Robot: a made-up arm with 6 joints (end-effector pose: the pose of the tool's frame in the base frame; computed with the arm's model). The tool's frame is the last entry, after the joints. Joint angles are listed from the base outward.
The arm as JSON. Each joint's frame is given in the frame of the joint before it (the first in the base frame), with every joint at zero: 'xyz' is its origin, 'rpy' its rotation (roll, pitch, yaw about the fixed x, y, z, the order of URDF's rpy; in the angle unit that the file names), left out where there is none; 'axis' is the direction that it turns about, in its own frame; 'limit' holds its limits. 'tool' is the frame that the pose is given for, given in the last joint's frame.
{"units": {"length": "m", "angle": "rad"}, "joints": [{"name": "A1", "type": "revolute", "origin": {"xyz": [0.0, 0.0, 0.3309]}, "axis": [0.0, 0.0, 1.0], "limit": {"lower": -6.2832, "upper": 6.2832}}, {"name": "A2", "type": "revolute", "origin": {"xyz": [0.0, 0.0, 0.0], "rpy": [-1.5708, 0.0, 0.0]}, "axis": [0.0, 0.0, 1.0], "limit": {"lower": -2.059, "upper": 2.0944}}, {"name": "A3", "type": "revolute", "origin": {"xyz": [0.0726, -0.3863, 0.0]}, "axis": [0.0, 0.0, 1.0], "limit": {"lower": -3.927, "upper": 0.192}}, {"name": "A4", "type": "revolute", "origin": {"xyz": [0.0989, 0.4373, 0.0], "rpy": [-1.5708, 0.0, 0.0]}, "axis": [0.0, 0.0, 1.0], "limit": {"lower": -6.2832, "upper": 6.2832}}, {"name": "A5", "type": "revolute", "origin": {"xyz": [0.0, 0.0, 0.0], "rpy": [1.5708, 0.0, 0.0]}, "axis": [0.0, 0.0, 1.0], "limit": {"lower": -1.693, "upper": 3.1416}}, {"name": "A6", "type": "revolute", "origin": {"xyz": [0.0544, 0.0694, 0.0], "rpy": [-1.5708, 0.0, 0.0]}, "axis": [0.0, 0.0, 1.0], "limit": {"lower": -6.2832, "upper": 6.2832}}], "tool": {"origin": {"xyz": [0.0, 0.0, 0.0]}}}
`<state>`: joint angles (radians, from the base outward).
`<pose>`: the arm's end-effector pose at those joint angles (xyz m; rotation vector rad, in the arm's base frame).
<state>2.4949 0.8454 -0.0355 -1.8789 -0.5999 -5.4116</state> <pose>-0.0897 -0.0327 0.1598 -0.1228 2.4807 -1.4983</pose>
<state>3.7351 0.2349 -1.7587 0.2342 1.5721 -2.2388</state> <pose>-0.5324 -0.3786 0.6979 2.9517 -0.4683 0.2921</pose>
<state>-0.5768 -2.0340 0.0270 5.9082 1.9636 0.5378</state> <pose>0.0094 -0.0432 0.4360 2.2545 -1.6562 0.0511</pose>
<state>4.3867 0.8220 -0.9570 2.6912 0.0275 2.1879</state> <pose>-0.1663 -0.4209 0.0441 2.8918 -0.7255 -0.0012</pose>
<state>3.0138 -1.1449 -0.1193 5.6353 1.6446 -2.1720</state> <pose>-0.1473 0.0635 0.4484 -2.0954 1.1693 -0.0886</pose>
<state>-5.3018 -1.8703 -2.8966 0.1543 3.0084 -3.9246</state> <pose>-0.4326 -0.6295 0.2294 -1.1431 0.7818 0.0520</pose>
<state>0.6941 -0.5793 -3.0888 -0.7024 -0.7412 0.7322</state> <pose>-0.4361 -0.2899 1.0014 1.5227 -0.1301 -2.1827</pose>
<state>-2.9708 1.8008 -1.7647 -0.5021 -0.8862 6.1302</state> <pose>-0.5050 -0.1302 -0.2730 0.9159 -2.1140 0.2888</pose>
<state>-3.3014 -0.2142 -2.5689 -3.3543 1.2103 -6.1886</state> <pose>-0.0353 -0.0041 1.2543 1.1733 -0.3729 2.6610</pose>
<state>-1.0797 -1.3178 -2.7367 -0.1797 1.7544 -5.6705</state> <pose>-0.3649 0.6527 0.7728 0.5619 -0.9966 2.4187</pose>
